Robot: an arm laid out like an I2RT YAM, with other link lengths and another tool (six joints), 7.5 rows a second.
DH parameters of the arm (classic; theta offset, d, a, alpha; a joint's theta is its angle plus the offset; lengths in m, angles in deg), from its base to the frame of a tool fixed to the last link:
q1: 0 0.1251 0.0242 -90
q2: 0 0 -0.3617 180
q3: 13.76 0 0.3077 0
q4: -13.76 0.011 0.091 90
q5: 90 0.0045 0 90
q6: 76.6 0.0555 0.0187 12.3
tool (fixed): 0 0.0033 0 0
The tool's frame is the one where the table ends.
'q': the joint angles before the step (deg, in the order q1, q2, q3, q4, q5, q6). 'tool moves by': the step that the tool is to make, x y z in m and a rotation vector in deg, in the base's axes. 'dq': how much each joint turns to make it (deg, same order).
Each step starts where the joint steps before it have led.
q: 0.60, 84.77, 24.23, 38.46, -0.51, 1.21
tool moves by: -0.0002, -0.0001, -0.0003, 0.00, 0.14, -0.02
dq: -0.02, 0.00, 0.00, -0.15, 0.00, 0.00
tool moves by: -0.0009, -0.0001, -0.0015, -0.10, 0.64, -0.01
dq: 0.00, 0.01, -0.01, -0.63, 0.04, -0.08
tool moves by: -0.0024, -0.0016, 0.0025, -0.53, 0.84, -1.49
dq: 0.00, -1.00, 0.34, -2.18, 1.58, 0.11
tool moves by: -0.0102, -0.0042, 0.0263, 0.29, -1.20, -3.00
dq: -0.39, -6.12, 1.35, -6.32, 2.29, 1.29
